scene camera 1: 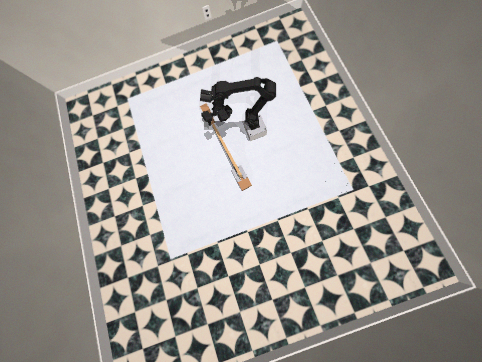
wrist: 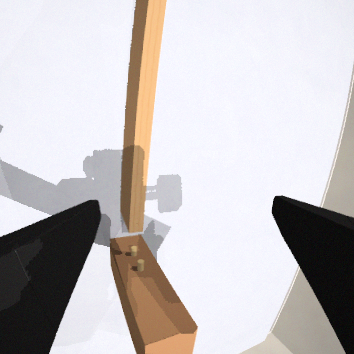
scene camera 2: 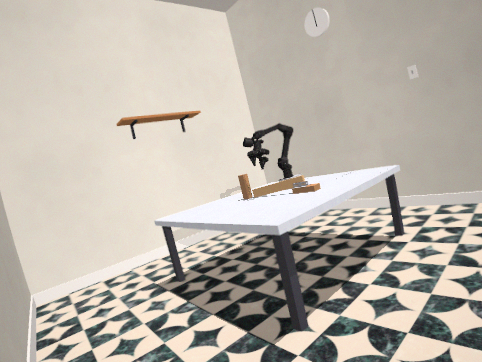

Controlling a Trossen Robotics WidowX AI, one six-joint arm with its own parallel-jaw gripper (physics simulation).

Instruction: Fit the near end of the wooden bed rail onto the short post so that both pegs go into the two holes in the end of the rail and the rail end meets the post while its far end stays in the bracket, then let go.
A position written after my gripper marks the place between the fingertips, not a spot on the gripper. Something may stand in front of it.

My gripper [wrist: 187,206] is open, holding nothing. Also in view: a wooden bed rail [wrist: 147,29]. Also in view: a short post [wrist: 152,309].
